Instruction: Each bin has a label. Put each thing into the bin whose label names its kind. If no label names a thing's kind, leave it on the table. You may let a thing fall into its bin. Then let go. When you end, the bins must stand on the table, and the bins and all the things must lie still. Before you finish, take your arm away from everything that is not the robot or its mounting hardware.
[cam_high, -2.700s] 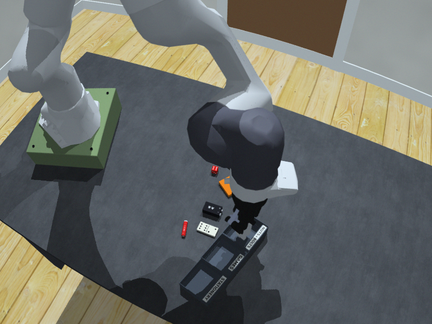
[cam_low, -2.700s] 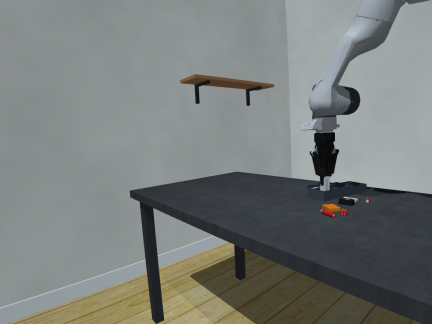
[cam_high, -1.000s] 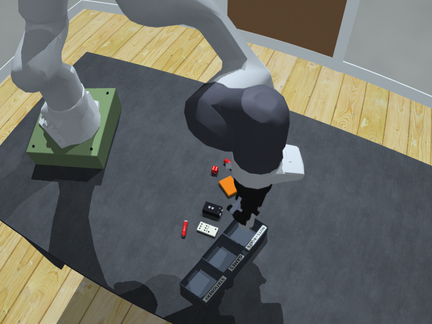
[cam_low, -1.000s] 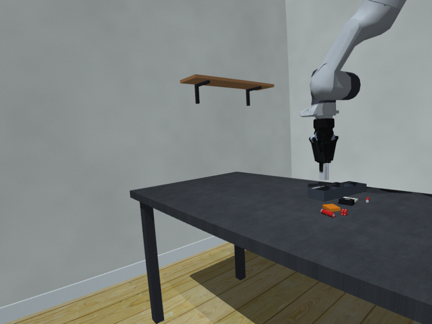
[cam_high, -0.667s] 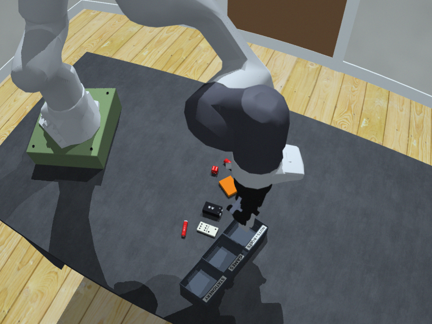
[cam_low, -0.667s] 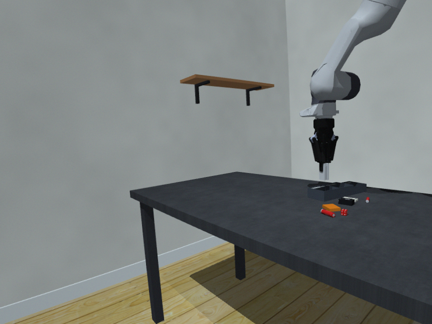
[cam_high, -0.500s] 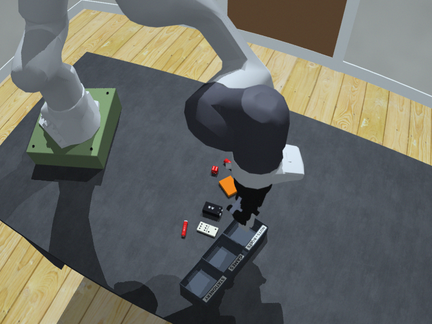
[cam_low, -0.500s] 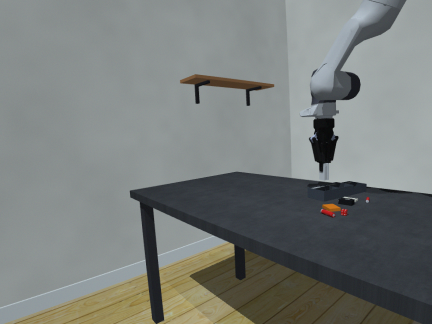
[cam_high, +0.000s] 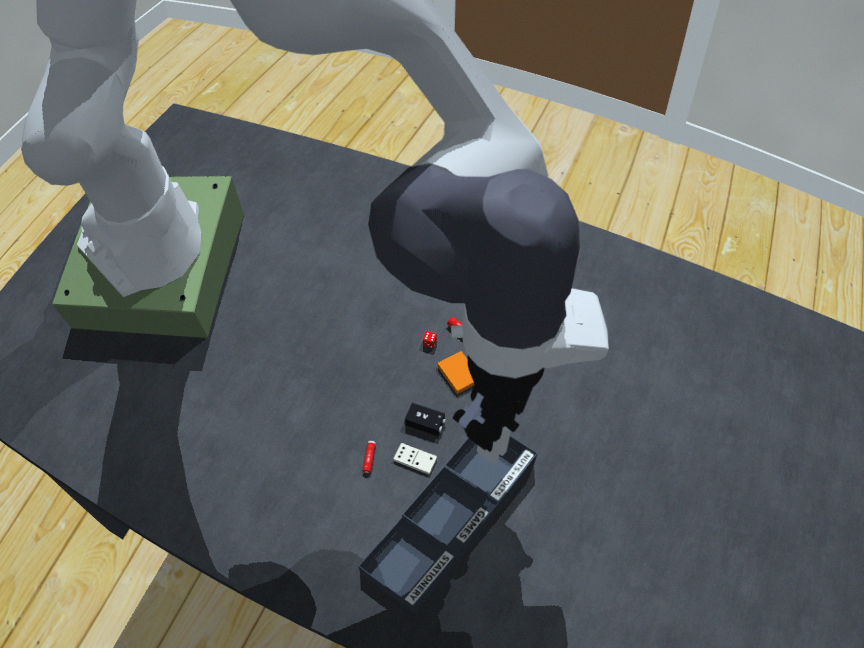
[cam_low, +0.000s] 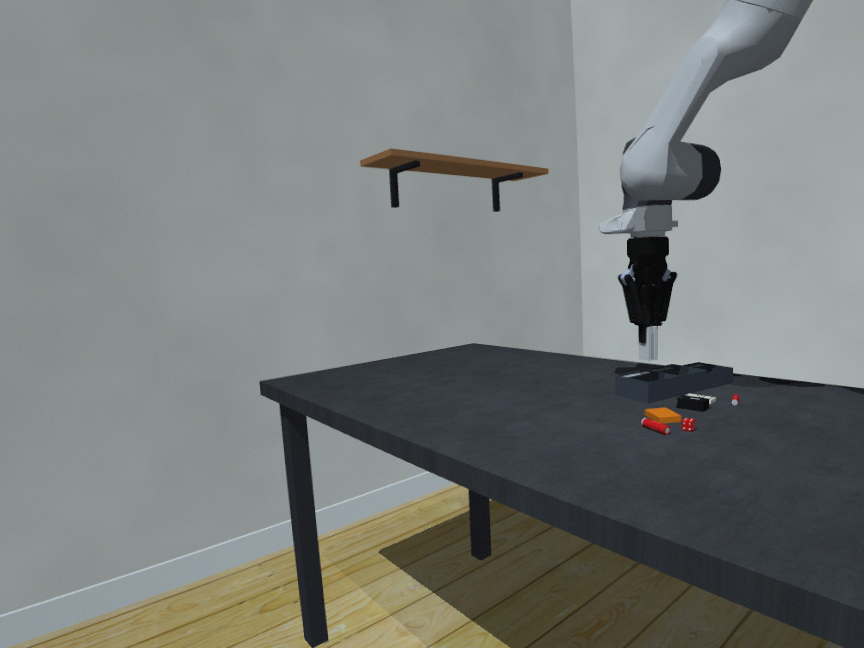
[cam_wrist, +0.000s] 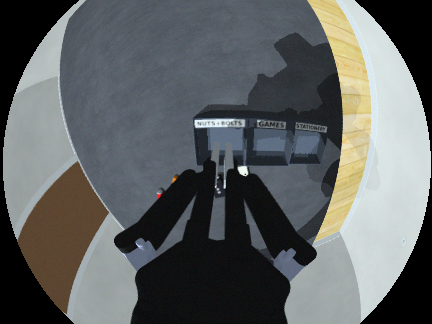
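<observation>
My gripper is now 10 cm past the orange block, 12 cm to the right of it and 10 cm above it. Also, from my hand: bin tray 1 cm behind, 8 cm to the right, 8 cm below; black 9V battery 10 cm behind, 3 cm to the left, 9 cm below; white domino 9 cm behind, 3 cm to the right, 10 cm below.
</observation>
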